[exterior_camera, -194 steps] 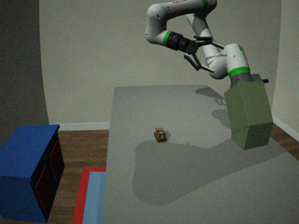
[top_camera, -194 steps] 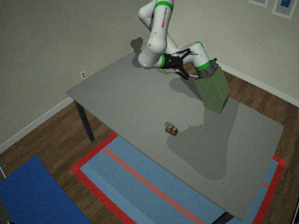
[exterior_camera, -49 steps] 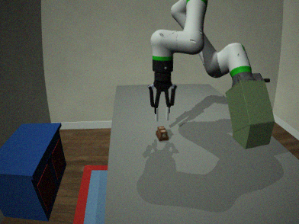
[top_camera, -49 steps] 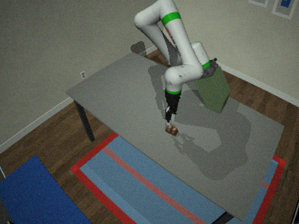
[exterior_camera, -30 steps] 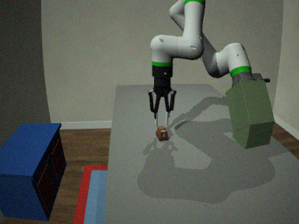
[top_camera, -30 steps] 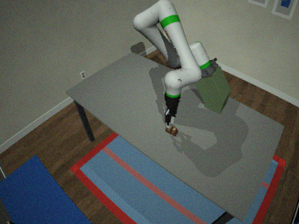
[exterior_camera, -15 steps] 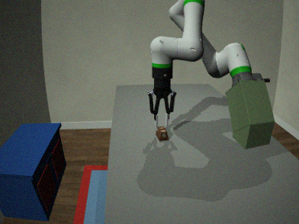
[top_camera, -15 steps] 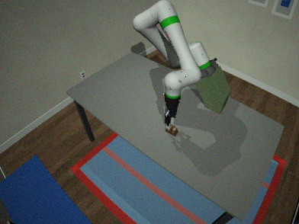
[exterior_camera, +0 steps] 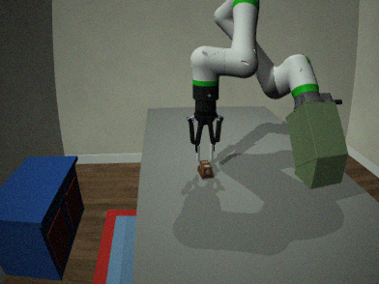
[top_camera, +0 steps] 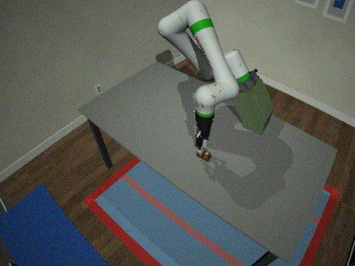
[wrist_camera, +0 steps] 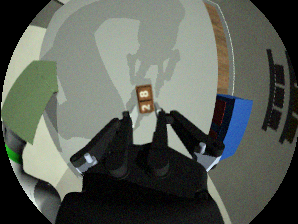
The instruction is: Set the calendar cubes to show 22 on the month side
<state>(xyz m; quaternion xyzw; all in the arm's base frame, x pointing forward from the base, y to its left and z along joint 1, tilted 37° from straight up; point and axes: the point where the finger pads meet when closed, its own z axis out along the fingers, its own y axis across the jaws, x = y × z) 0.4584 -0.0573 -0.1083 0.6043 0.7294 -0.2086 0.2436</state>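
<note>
The tray is 2 cm to the left of my hand and 7 cm below it.
</note>
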